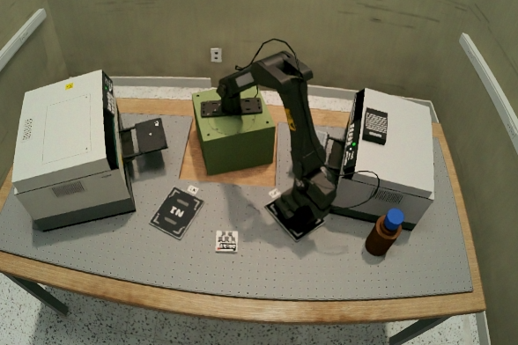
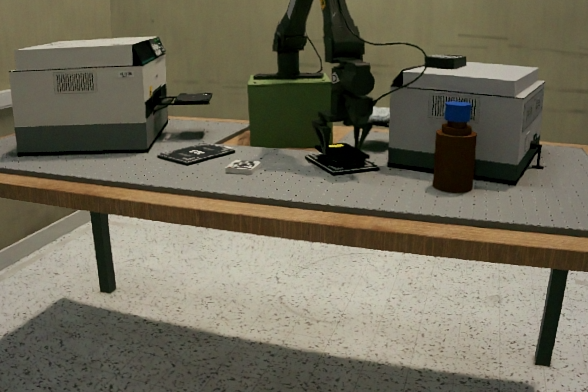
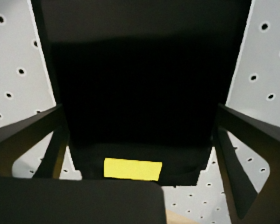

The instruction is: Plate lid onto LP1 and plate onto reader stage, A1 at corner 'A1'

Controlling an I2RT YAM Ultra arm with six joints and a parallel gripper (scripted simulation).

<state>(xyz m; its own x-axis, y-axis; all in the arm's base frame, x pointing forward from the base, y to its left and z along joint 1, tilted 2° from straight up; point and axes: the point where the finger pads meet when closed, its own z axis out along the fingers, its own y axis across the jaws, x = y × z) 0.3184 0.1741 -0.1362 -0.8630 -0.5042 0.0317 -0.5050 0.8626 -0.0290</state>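
Right now the clear well plate is 21 cm behind my hand, 8 cm to the left of it and 5 cm above it. From my hand the other things lie so: lid: right at my hand.
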